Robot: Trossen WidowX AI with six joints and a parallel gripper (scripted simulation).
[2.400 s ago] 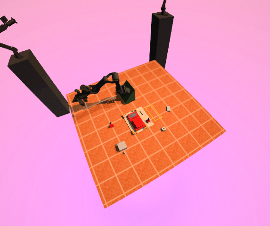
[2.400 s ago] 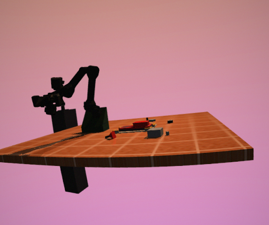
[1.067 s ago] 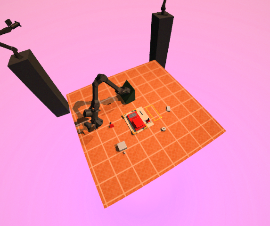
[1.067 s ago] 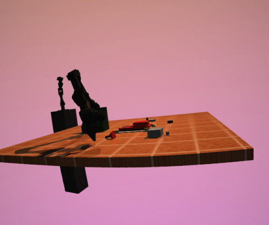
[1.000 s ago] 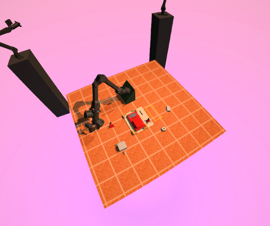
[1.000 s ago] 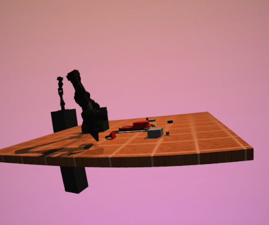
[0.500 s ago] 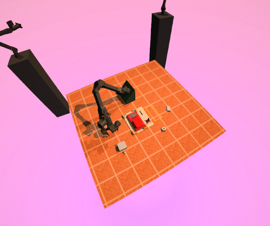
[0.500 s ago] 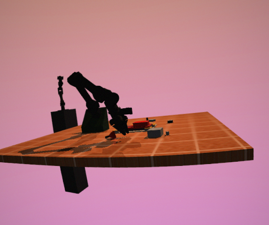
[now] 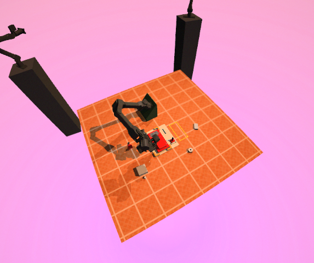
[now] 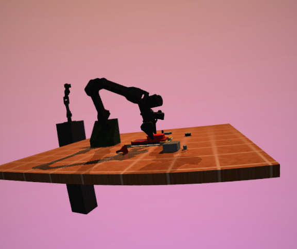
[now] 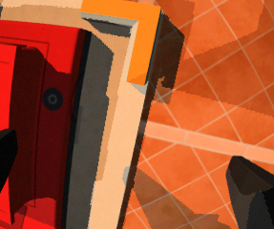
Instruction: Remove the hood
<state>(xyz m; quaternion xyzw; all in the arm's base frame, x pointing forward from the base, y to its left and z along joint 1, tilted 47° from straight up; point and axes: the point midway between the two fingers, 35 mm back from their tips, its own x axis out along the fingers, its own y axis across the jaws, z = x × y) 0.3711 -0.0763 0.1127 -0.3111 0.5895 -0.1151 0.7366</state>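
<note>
My gripper tip is now 90 mm to the right of the red hood, 20 mm past it and 10 mm above it.
</note>
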